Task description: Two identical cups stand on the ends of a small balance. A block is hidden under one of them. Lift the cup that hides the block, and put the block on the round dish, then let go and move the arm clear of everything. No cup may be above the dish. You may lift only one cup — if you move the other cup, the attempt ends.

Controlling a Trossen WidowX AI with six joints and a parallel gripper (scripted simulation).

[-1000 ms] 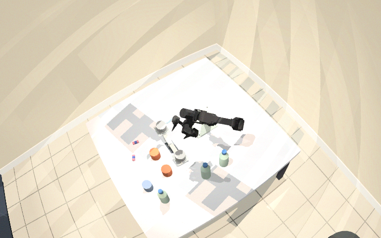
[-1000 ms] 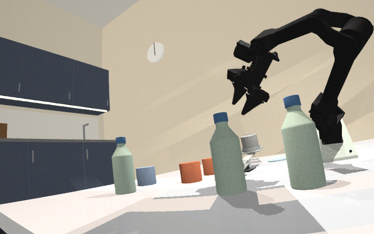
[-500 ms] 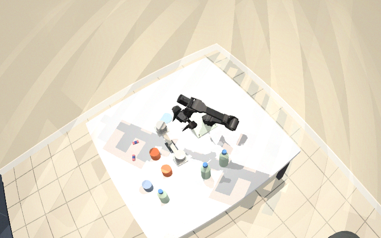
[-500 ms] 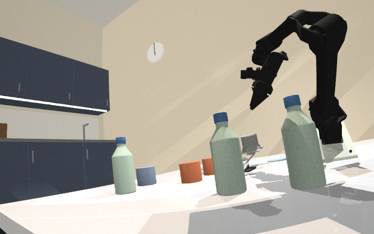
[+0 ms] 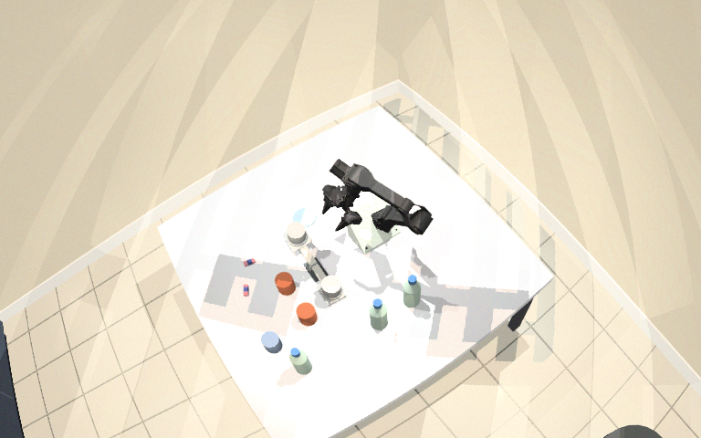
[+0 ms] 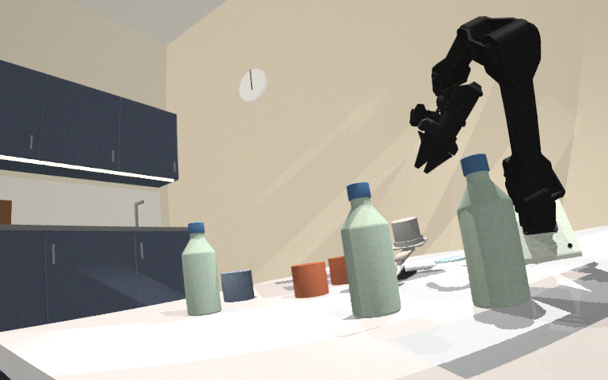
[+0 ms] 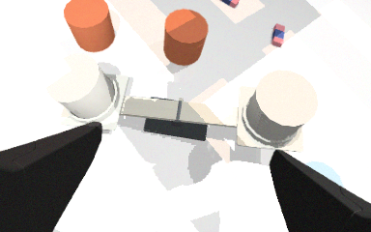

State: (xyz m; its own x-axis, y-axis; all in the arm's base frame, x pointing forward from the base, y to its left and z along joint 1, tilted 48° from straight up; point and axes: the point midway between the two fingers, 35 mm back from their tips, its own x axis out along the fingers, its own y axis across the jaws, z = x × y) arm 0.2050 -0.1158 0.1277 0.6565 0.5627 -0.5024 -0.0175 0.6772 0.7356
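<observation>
Now: gripper tip 19 cm above the grey block, 13 cm to the right of it and 9 cm short of it. Also, from my gripper tip: balance (20 cm below, 10 cm ahead); then pale blue round dish (25 cm to the right, 23 cm below, 1 cm ahead); then grey cup (14 cm to the right, 12 cm below, 10 cm ahead).
</observation>
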